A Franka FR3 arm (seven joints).
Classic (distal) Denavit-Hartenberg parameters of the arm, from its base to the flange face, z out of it. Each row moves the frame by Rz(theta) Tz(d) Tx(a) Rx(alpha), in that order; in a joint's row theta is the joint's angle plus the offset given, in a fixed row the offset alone. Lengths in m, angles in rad.
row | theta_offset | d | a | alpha
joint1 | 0 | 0.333 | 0 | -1.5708
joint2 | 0 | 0 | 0 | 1.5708
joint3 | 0 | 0.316 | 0.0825 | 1.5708
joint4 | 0 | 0 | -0.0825 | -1.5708
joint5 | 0 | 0.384 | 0 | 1.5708
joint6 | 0 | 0 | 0.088 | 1.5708
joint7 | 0 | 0.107 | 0 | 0
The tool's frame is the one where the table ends.
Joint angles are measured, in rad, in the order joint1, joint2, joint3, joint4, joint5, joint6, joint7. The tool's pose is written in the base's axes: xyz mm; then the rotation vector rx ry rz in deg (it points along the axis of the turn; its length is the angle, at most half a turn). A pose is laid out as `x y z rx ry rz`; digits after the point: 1 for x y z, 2 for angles.
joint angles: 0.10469 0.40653 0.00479 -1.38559 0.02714 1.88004 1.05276
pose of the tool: 686.2 76.9 488.0 -156.32 80.48 -5.11
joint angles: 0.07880 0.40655 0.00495 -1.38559 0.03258 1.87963 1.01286
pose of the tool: 687.9 59.6 487.9 -156.71 79.42 -5.03
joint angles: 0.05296 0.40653 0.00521 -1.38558 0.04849 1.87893 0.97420
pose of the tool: 689.1 43.2 487.9 -156.50 78.44 -4.50
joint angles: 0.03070 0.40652 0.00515 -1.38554 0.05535 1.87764 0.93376
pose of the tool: 689.8 28.3 487.9 -156.95 77.07 -4.36
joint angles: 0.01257 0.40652 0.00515 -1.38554 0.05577 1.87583 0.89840
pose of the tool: 690.0 15.8 487.7 -157.70 75.76 -4.41
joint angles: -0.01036 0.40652 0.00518 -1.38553 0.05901 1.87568 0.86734
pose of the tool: 690.1 0.3 487.7 -157.90 75.15 -4.49
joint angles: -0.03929 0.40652 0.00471 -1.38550 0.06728 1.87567 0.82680
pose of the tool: 689.9 -19.3 487.8 -157.96 74.30 -4.49
